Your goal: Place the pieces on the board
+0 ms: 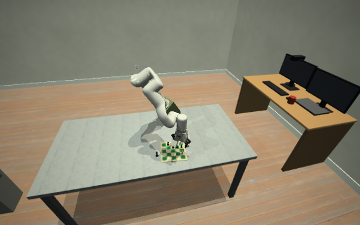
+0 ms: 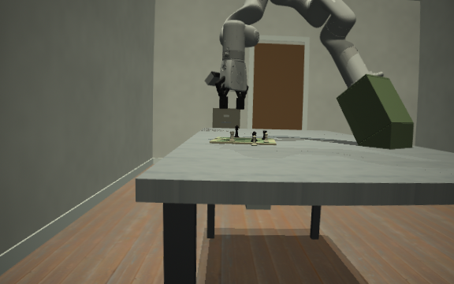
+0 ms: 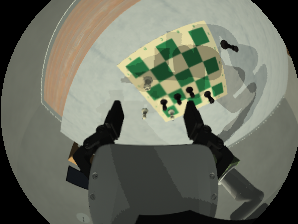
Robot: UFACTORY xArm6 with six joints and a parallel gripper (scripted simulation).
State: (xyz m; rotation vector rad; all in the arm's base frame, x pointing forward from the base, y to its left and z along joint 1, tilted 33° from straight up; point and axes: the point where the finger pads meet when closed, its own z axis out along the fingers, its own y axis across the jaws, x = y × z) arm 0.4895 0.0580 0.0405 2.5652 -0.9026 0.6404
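My hand is 190 mm to the left of the black queen, 100 mm above it and 40 mm past it. Also, from my hand: chessboard (120 mm below, 50 mm to the right, 50 mm behind); white rook (100 mm below, 20 mm to the left).
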